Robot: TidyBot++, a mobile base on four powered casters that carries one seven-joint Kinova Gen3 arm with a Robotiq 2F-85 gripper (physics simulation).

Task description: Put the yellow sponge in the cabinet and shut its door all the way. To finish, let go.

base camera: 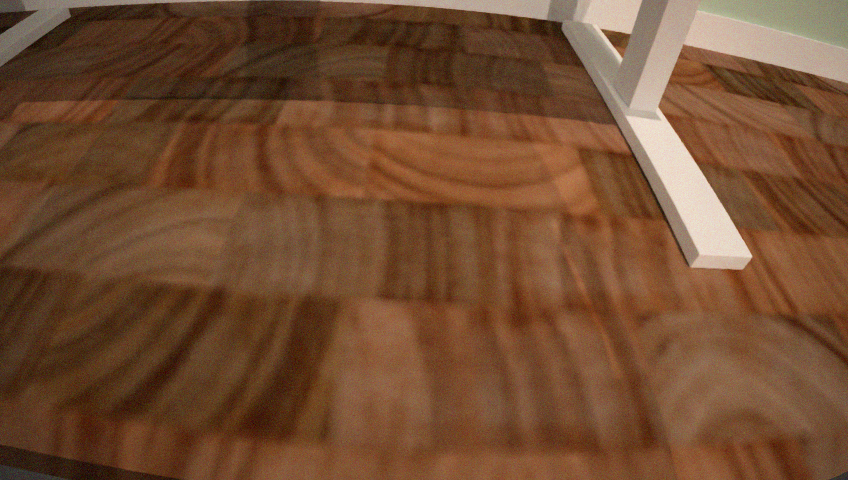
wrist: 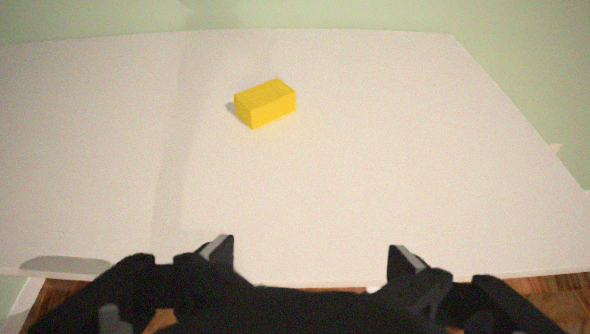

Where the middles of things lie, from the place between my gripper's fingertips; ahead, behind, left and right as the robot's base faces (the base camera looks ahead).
I see the yellow sponge [wrist: 262, 104] 39 cm ahead of my hand, 7 cm to the left of it and 18 cm below it.
